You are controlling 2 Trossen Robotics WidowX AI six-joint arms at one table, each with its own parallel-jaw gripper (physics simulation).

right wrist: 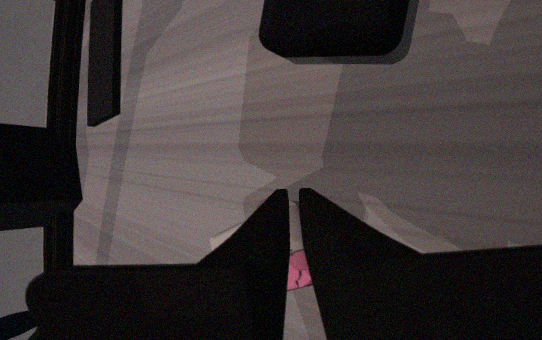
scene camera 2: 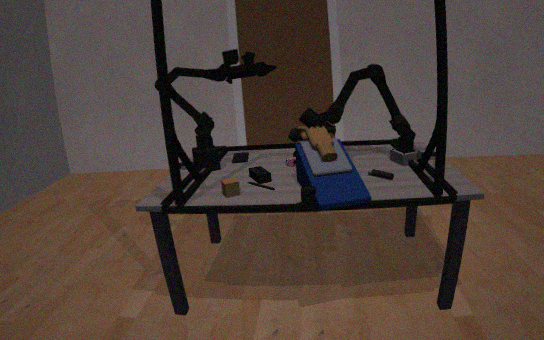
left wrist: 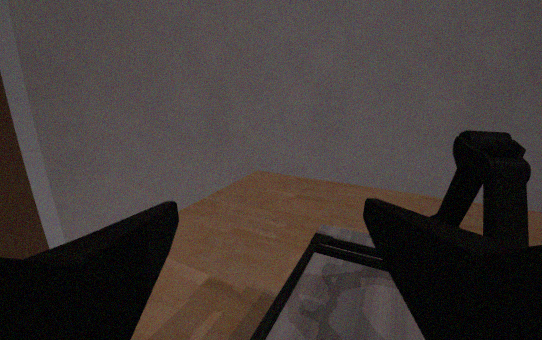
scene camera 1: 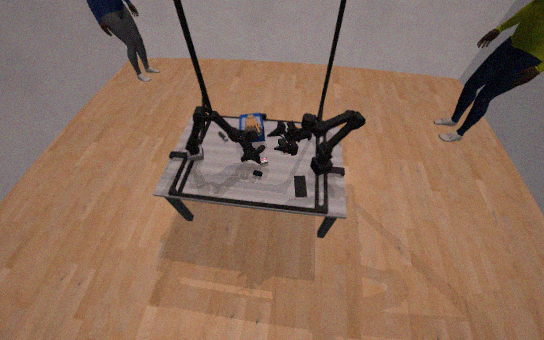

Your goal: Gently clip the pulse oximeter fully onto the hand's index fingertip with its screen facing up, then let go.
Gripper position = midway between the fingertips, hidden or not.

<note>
My left gripper [left wrist: 272,209] is open, holding nothing. Also in view: my right gripper [right wrist: 293,200] and a pulse oximeter [right wrist: 299,276].
The left wrist view does not show the pulse oximeter: it is out of frame.
</note>
